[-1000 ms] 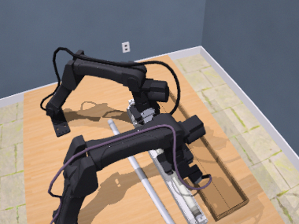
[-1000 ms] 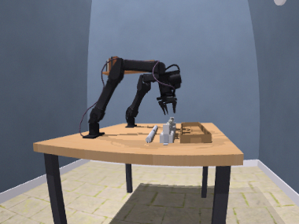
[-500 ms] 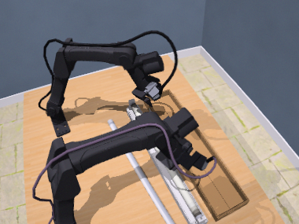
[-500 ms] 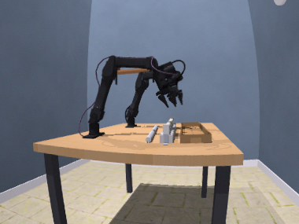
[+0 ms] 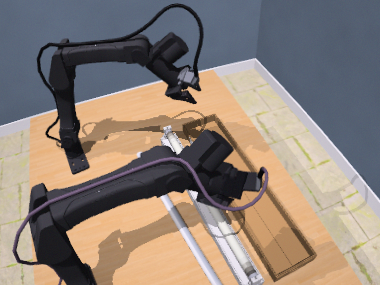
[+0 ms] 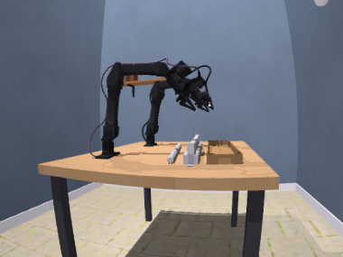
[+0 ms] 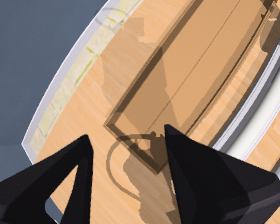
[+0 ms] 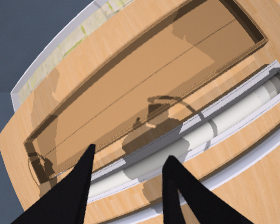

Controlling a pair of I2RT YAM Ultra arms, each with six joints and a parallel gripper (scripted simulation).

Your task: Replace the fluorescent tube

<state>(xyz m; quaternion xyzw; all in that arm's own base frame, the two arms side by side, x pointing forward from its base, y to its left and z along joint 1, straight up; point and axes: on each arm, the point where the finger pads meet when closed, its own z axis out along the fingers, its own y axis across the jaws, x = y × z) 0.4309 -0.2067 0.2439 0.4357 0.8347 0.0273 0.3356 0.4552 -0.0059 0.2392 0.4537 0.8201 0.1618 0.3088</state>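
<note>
Right now the old fluorescent tube is 6 cm behind my left hand, 25 cm to the right of it and 18 cm below it. The rest, counted from my left hand: light fixture: 6 cm behind, 25 cm to the right, 19 cm below; LED tube: 16 cm behind, 27 cm to the right, 23 cm below; brown carton: 8 cm ahead, 22 cm to the right, 22 cm below.
Right now my right hand is 17 cm above the old fluorescent tube, 11 cm to the right of it and 4 cm past it. Round my right hand: light fixture (18 cm below, 11 cm to the left, 4 cm behind); lampholder (19 cm to the right, 17 cm below); brown carton (22 cm below, 14 cm to the left, 10 cm ahead).
</note>
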